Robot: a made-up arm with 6 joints. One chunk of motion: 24 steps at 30 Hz.
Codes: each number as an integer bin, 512 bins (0 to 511) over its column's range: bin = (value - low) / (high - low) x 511, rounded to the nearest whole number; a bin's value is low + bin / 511 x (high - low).
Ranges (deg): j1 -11..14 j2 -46..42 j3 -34..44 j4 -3..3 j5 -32..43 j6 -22..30
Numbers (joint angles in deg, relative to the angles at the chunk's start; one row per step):
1: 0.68 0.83 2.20 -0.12 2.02 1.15
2: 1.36 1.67 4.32 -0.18 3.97 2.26
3: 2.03 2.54 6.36 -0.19 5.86 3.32
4: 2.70 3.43 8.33 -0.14 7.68 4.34
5: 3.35 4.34 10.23 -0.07 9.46 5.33
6: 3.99 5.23 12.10 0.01 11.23 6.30
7: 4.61 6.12 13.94 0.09 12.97 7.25
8: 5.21 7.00 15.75 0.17 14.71 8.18
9: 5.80 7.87 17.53 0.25 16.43 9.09
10: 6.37 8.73 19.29 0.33 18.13 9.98
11: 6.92 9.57 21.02 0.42 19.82 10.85
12: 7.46 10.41 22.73 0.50 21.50 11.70
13: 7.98 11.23 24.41 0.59 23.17 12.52
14: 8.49 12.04 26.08 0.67 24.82 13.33
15: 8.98 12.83 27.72 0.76 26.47 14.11
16: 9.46 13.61 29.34 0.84 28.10 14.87
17: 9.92 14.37 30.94 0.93 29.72 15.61
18: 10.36 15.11 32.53 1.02 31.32 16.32
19: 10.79 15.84 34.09 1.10 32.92 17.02
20: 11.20 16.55 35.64 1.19 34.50 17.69
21: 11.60 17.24 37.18 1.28 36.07 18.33
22: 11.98 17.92 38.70 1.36 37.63 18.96
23: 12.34 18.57 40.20 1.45 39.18 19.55
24: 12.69 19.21 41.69 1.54 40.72 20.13
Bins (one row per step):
1: 239 272 237 245 232 227
2: 253 277 251 240 245 238
3: 266 282 264 239 258 249
4: 280 287 277 244 270 259
5: 293 292 290 250 282 269
6: 306 297 302 256 295 278
7: 319 303 314 263 306 287
8: 331 308 326 270 318 297
9: 343 313 338 277 330 306
10: 355 318 349 284 342 314
11: 366 323 360 291 353 323
12: 377 328 372 298 365 331
13: 388 332 383 306 376 339
14: 398 337 394 313 387 347
15: 408 342 404 320 398 355
16: 418 346 415 327 409 362
17: 428 351 425 335 421 370
18: 437 355 436 342 431 377
19: 445 359 446 349 442 383
20: 454 363 456 357 453 390
21: 462 367 466 365 464 396
22: 470 371 476 371 474 403
23: 477 375 486 379 485 408
24: 484 379 496 387 495 414

